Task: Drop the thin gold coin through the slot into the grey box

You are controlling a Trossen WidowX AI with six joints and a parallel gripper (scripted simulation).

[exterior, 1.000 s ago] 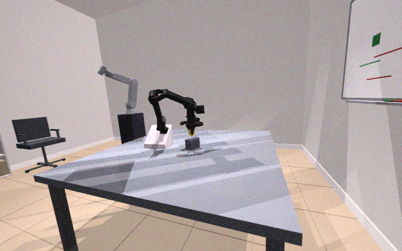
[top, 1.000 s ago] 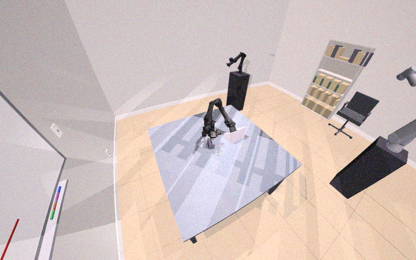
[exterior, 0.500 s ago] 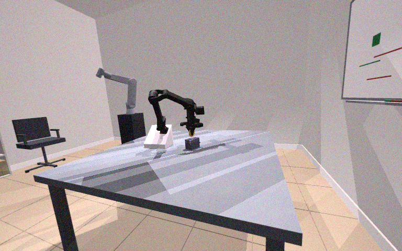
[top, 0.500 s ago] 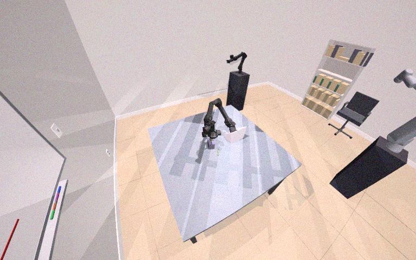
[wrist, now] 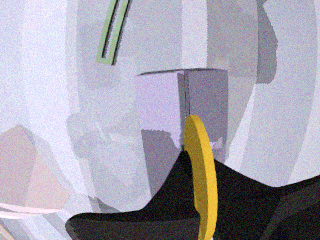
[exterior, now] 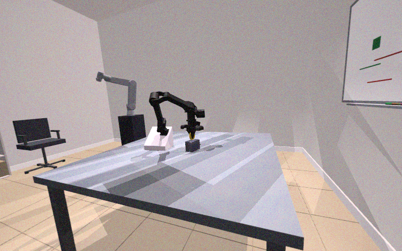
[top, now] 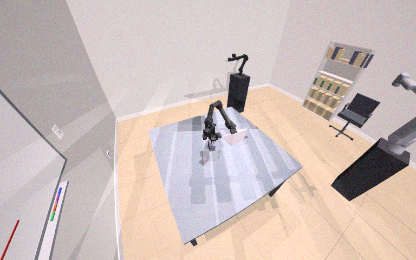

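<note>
My gripper tip is now 2 cm below the gold coin.
</note>
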